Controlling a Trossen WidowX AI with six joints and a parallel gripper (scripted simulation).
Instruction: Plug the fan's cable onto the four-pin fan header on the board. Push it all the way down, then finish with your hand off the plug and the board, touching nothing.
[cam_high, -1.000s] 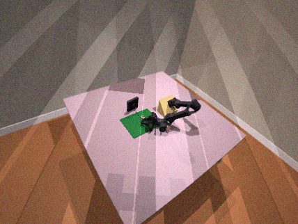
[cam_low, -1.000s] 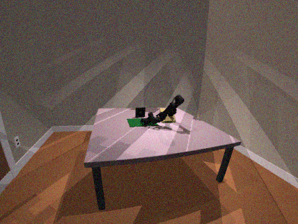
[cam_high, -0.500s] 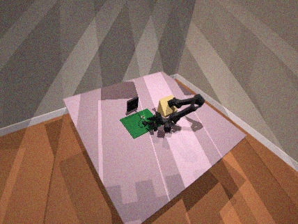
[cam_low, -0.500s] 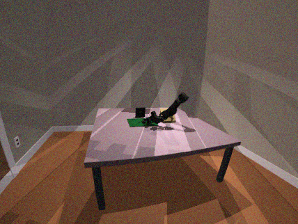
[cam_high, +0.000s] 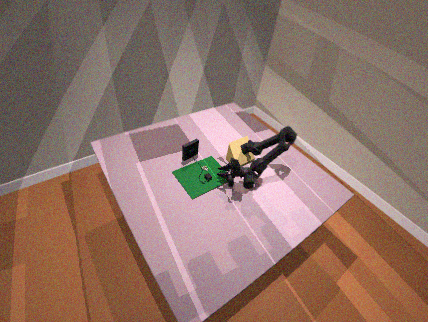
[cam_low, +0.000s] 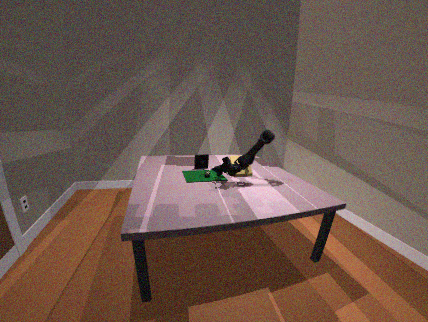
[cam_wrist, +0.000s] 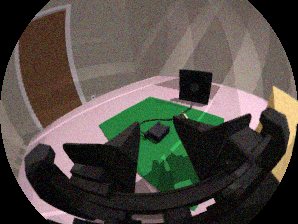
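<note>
My gripper tip is 7 cm above the dark plug, 4 cm to the left of it and 3 cm short of it. Also, from my gripper tip: four-pin header 11 cm to the right, 8 cm below; green board 10 cm below, 7 cm to the right, 4 cm ahead; black fan 25 cm to the right, 2 cm below, 1 cm ahead.
</note>
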